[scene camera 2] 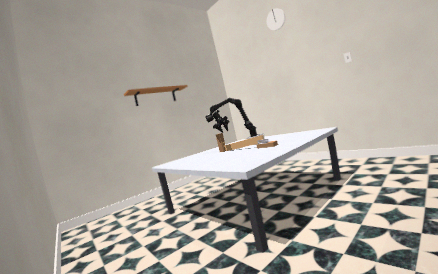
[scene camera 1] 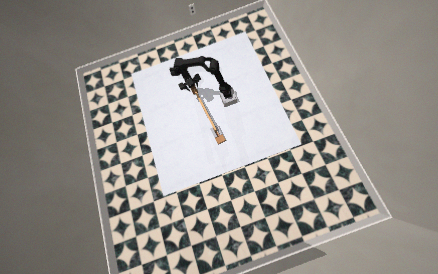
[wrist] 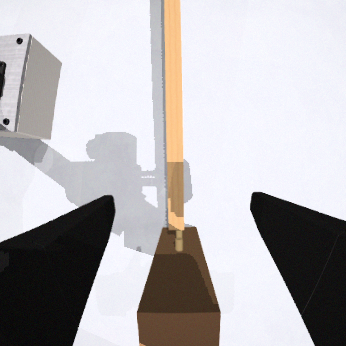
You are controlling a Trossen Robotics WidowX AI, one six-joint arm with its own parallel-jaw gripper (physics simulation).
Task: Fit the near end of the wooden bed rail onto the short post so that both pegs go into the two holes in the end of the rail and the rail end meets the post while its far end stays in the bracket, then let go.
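Frame: origin at the arm's base, x ahead, y left, z up, level; centimetres.
Seen in the pictures: gripper, fingertip midpoint: (scene camera 2: 225,131) (scene camera 1: 194,89) (wrist: 183,201); arm's base, origin of the base link: (scene camera 2: 254,135) (scene camera 1: 227,94).
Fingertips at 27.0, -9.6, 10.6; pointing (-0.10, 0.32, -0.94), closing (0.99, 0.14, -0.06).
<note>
Offsets run from my fingertips to a thing's top centre, as dx, dy, dz. "spot": to the spot under its first point. Level surfaces: height alone.
The short post (scene camera 1: 194,92) (scene camera 2: 220,143) (wrist: 178,285) stands upright. A peg {spot: +0.5, -5.9, -9.8} (wrist: 179,242) shows uncovered on its face in the wrist view; a second peg cannot be made out. The wooden bed rail (scene camera 1: 207,111) (scene camera 2: 243,144) (wrist: 173,100) slopes down towards the post. Its near end sits low in front of the post, off the visible peg. Its far end is at the bracket (scene camera 1: 215,132) beside a wooden block {-6.2, +40.8, -15.0} (scene camera 1: 220,140) (scene camera 2: 267,144); how it sits there is too small to tell. My gripper (scene camera 1: 191,83) (scene camera 2: 224,130) (wrist: 183,201) is open and empty above the post and near rail end.
The arm's metal base block (scene camera 1: 230,101) (wrist: 40,87) stands on the white table {dz -18.5} (scene camera 1: 170,165) (scene camera 2: 210,165), to the left of the rail in the wrist view. The arm's shadow falls across the table and near part of the rail. A wall shelf (scene camera 2: 156,90) hangs beyond the table.
</note>
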